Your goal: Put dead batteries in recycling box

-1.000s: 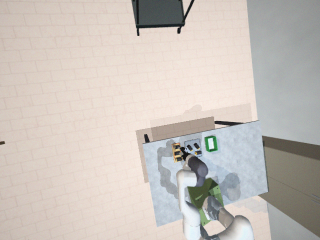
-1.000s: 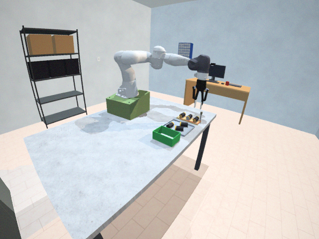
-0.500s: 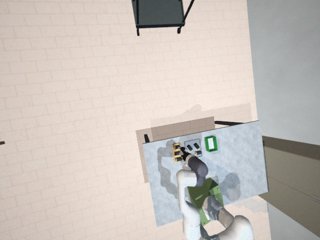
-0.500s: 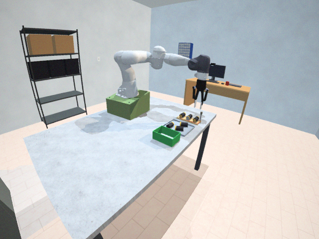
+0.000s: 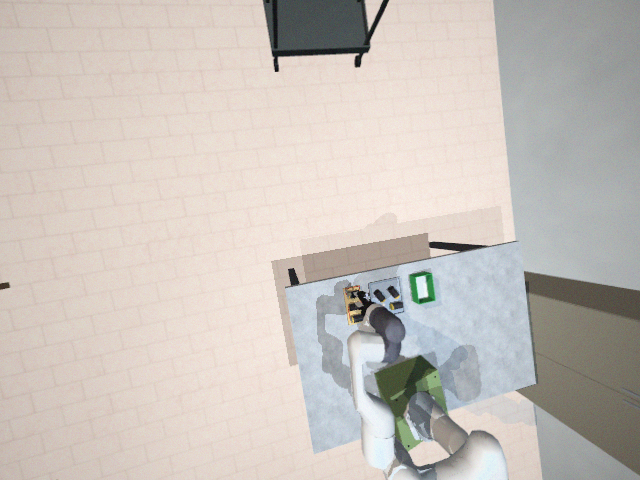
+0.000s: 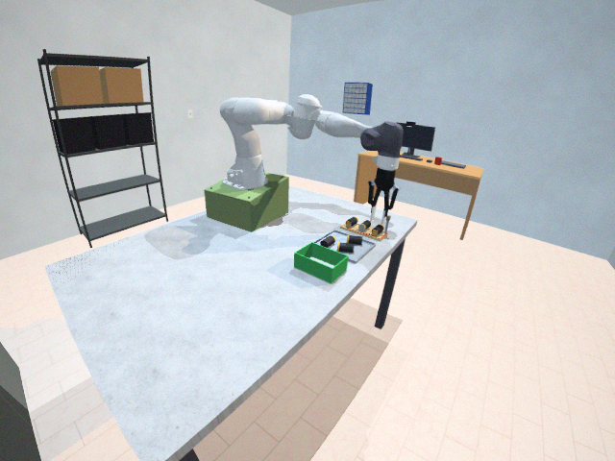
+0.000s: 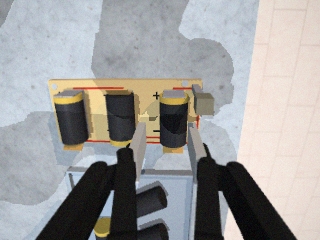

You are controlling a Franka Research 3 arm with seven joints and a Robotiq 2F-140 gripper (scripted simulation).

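My hand is 60 mm above the post, 40 mm short of it and 30 mm to the right of it. Also, from my hand: grey tray: 180 mm to the right, 90 mm below, 80 mm behind; green recycling box: 380 mm to the right, 80 mm below, 80 mm behind.
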